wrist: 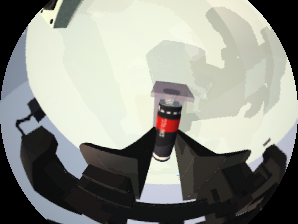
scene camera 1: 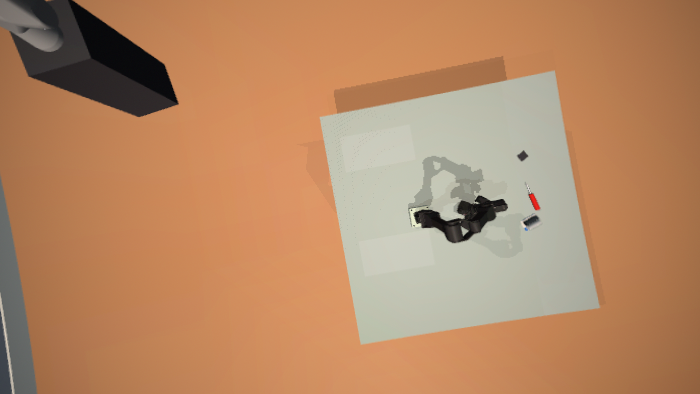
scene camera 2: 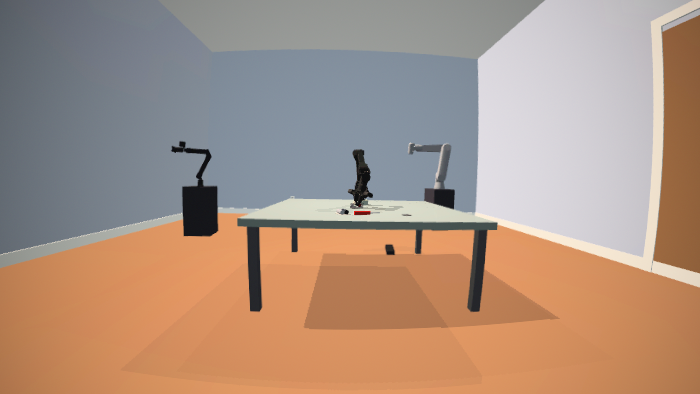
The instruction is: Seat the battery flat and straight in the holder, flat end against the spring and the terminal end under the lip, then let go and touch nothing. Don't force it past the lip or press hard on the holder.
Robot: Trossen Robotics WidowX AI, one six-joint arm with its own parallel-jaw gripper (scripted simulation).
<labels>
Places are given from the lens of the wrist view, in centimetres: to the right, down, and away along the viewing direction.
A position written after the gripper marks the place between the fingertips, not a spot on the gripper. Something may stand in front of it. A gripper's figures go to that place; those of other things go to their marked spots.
gripper (wrist: 165, 131): 2, 2, 10
battery (wrist: 169, 115): 2, 0, 7
</labels>
